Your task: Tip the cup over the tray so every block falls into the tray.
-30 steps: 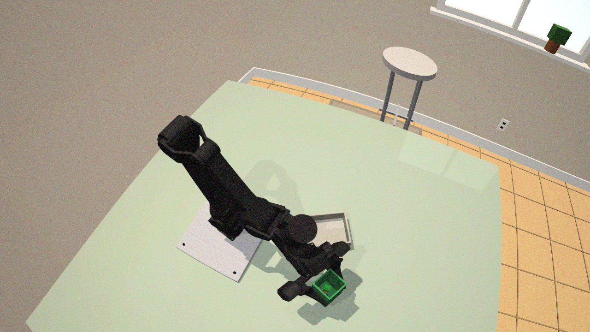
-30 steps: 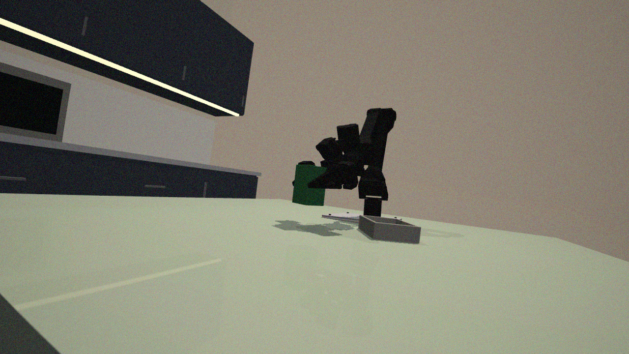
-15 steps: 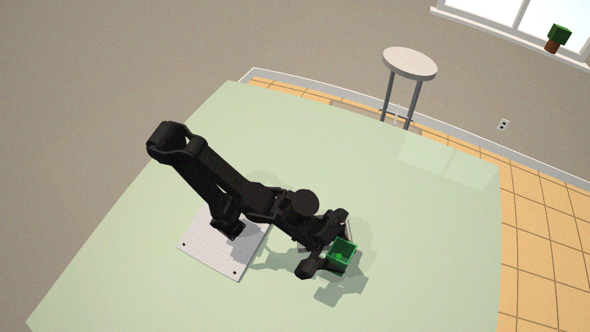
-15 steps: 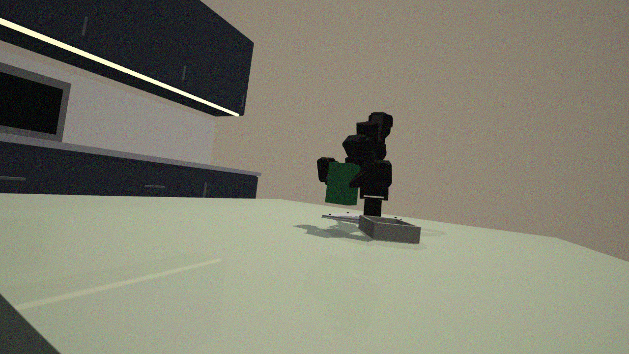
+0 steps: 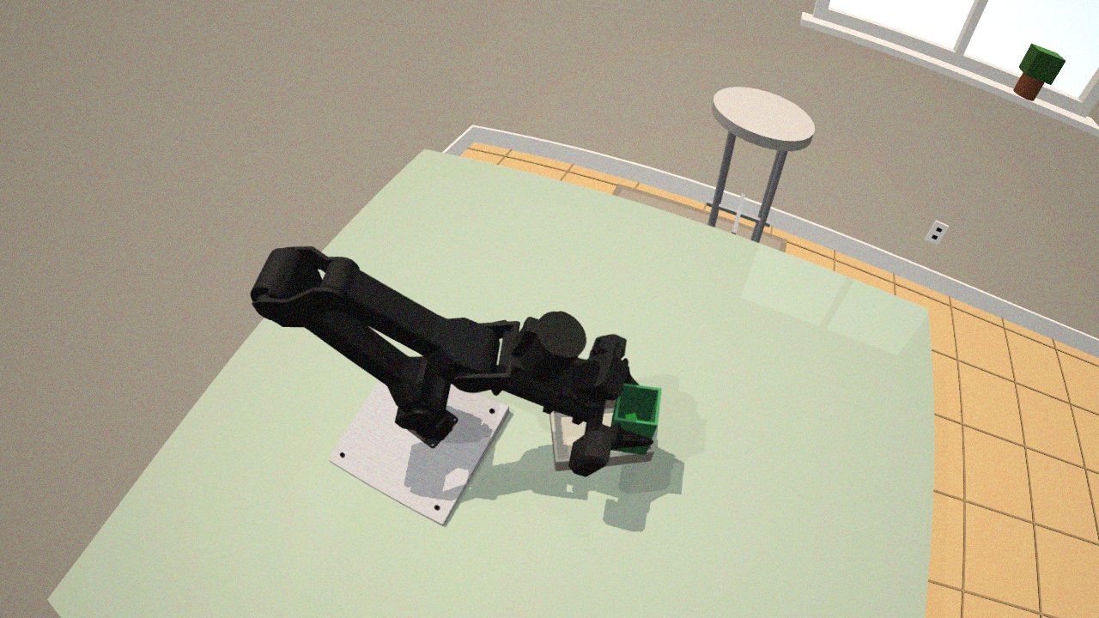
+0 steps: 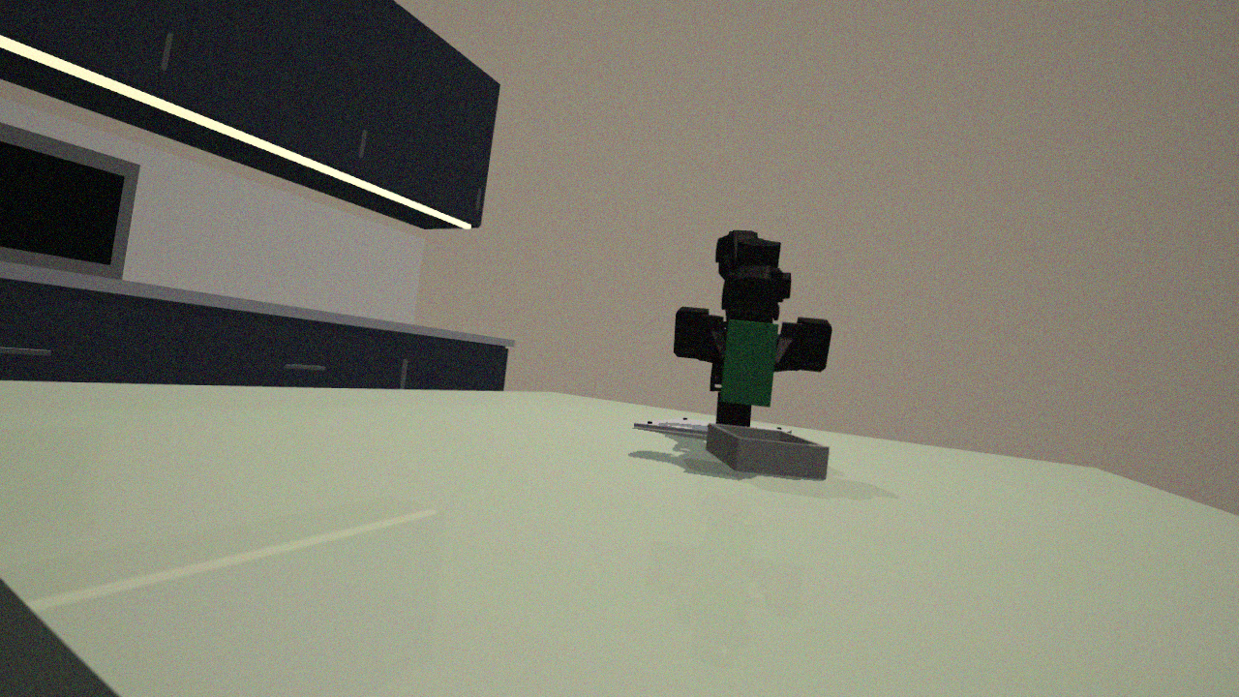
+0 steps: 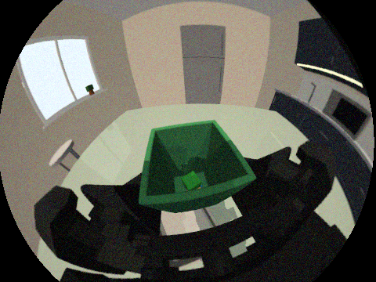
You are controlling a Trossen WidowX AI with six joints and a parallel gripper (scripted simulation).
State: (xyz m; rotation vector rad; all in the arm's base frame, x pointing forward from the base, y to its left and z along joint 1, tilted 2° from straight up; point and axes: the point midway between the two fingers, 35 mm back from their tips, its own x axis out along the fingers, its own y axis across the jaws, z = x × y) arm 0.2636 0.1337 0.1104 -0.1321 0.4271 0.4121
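My gripper tip is 3 cm past the green cup, 2 cm above it and 1 cm to the left of it.
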